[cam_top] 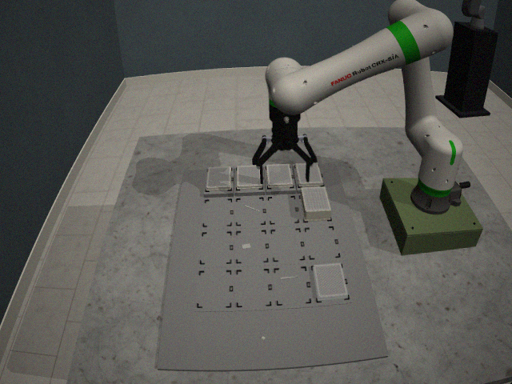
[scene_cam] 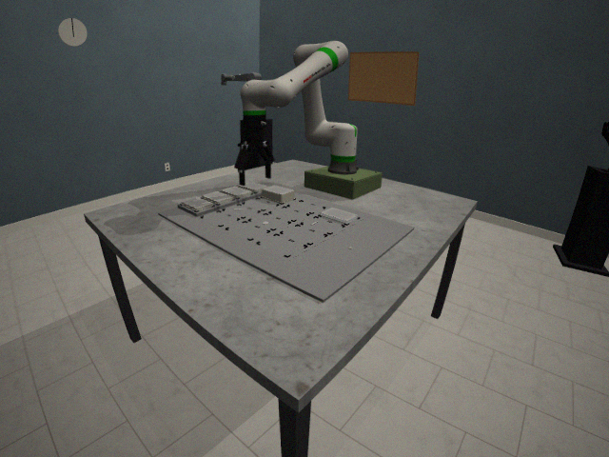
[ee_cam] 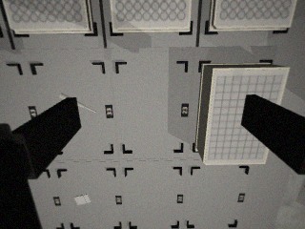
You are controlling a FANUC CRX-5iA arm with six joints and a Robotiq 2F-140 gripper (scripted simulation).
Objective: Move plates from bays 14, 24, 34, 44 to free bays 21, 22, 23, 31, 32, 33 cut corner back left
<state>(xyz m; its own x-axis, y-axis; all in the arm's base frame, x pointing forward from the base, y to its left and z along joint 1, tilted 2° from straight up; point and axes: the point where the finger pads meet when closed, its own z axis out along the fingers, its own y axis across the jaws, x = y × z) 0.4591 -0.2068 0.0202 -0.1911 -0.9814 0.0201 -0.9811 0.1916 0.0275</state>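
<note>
Now: the white pointed piece 8 cm ahead of my hand, 32 cm to the left of it and 10 cm below it. Round my hand: sealed deep-well block 9 cm behind, 5 cm to the left, 8 cm below.
</note>
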